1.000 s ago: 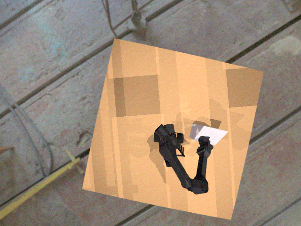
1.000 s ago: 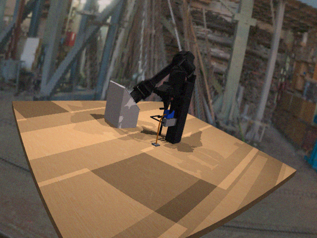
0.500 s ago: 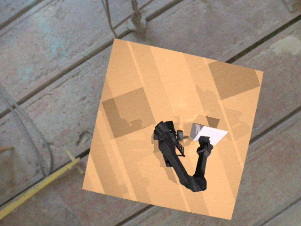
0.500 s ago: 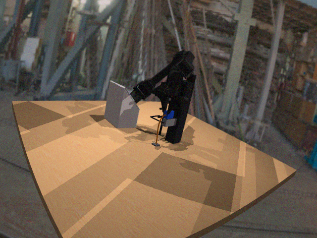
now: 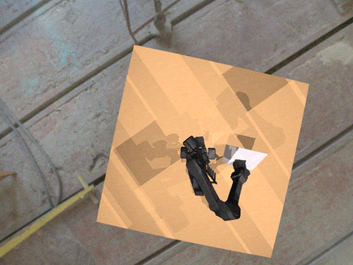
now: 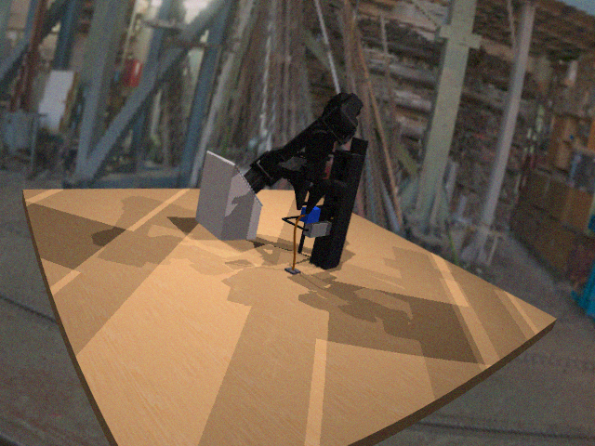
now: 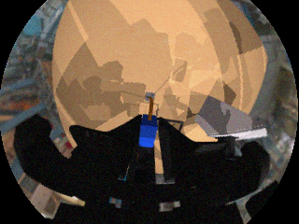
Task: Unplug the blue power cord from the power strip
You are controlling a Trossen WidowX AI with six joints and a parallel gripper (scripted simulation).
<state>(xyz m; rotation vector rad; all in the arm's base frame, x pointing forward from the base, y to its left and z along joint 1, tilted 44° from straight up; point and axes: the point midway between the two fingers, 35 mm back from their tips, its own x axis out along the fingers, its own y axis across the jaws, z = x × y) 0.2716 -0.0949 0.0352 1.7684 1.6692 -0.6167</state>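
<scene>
The blue plug is 1 cm behind my gripper tip and 5 cm to the left of it.
</scene>
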